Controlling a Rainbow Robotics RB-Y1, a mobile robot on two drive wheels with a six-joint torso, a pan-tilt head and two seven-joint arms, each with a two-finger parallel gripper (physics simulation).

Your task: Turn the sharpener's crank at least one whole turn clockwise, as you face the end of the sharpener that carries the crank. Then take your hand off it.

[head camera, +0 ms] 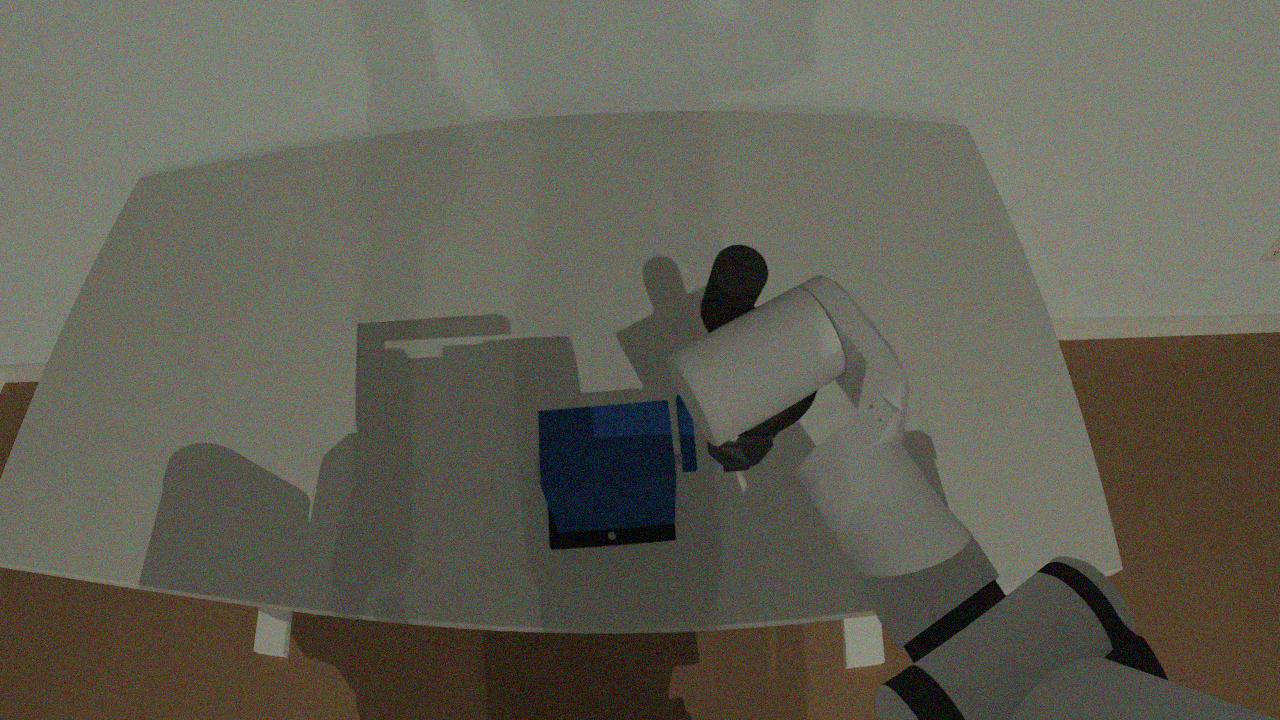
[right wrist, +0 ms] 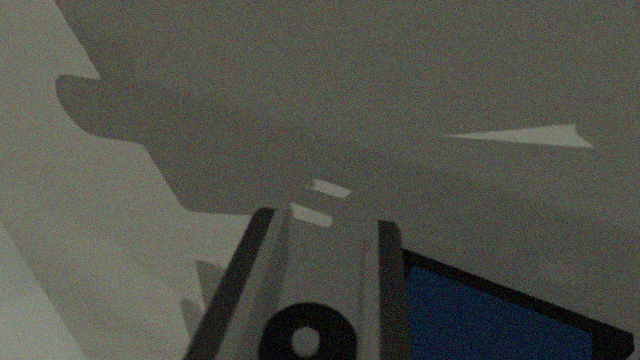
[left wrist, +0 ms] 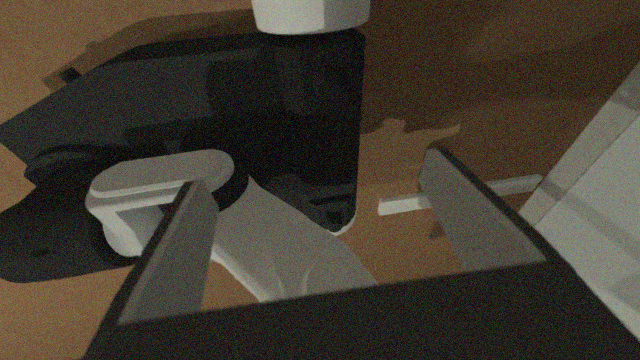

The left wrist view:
my left gripper: 318,179
white table: 396,204
